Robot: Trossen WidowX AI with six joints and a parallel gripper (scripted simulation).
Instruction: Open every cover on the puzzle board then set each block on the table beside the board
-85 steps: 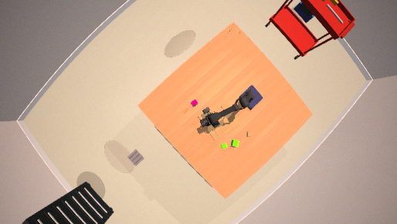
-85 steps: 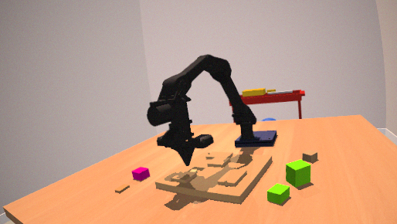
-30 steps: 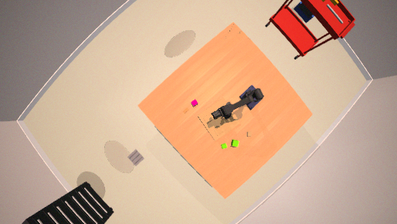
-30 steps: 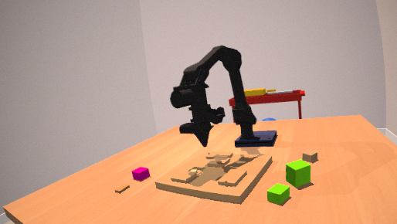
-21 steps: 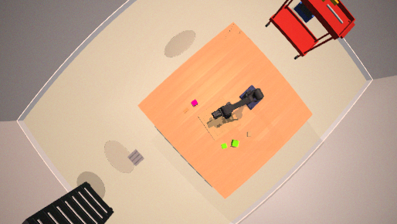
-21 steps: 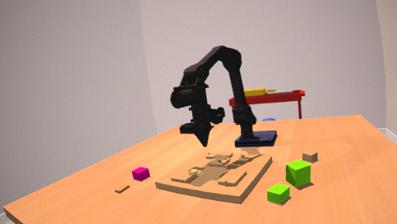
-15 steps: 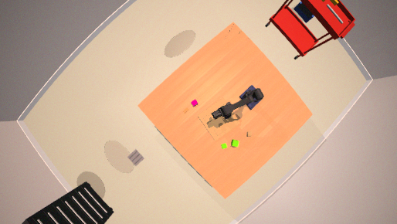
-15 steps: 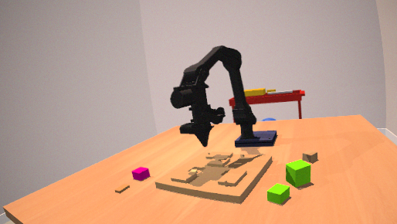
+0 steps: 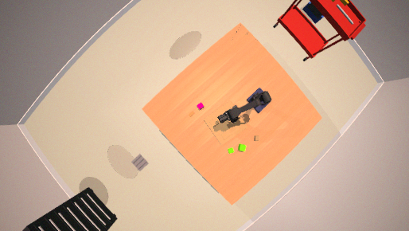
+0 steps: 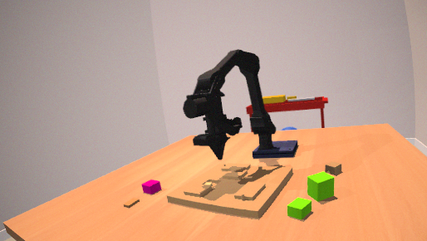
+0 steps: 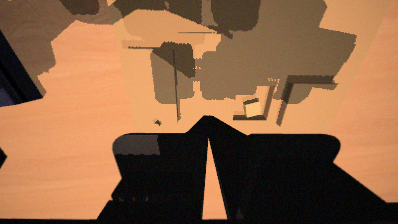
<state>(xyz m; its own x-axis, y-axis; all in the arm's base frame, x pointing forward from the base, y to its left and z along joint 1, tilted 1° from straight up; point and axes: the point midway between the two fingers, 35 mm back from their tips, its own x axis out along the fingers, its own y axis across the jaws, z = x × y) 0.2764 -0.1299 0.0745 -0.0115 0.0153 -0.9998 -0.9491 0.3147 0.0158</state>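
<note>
Now: gripper tip 50 mm short of the tan puzzle board, 50 mm to the right of it and 60 mm above it. The rest, counted from my gripper tip: magenta block 80 mm ahead, 230 mm to the right, 60 mm below; small green block 240 mm ahead, 240 mm to the left, 60 mm below; large green block 160 mm ahead, 310 mm to the left, 50 mm below.
</note>
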